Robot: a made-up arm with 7 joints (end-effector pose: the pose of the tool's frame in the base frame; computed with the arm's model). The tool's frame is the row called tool.
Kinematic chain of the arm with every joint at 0, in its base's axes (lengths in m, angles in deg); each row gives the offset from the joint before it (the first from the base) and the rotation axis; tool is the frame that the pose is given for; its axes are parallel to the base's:
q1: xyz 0 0 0 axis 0 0.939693 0.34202
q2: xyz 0 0 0 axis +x
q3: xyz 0 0 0 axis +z
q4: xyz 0.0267 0 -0.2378 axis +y
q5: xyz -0.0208 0 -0.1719 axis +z
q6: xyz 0 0 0 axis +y
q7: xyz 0 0 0 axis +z
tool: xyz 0 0 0
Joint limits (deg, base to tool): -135..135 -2.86..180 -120..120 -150..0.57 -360..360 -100..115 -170..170
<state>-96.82 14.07 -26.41 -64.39 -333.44 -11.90 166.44</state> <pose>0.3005 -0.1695 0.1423 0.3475 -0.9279 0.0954 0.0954</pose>
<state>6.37 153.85 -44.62 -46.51 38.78 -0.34 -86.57</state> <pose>0.1178 0.2541 0.2795 0.1125 0.5826 0.5729 -0.5654</pose>
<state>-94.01 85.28 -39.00 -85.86 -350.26 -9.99 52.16</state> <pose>0.2145 0.1251 0.2246 0.2252 0.0582 -0.9086 -0.3468</pose>
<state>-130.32 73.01 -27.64 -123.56 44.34 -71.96 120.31</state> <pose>0.0207 -0.0055 0.2410 0.0006 0.4969 0.0184 0.8676</pose>
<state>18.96 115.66 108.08 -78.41 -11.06 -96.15 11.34</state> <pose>0.0120 0.1826 0.2978 0.4699 -0.4048 0.4069 0.6706</pose>
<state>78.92 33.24 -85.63 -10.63 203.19 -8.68 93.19</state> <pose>-0.4002 0.0815 -0.0569 0.2484 -0.5780 0.3655 -0.6860</pose>
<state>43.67 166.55 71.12 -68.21 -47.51 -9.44 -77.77</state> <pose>0.2910 -0.0419 0.2201 0.6196 -0.6499 -0.2795 0.3400</pose>
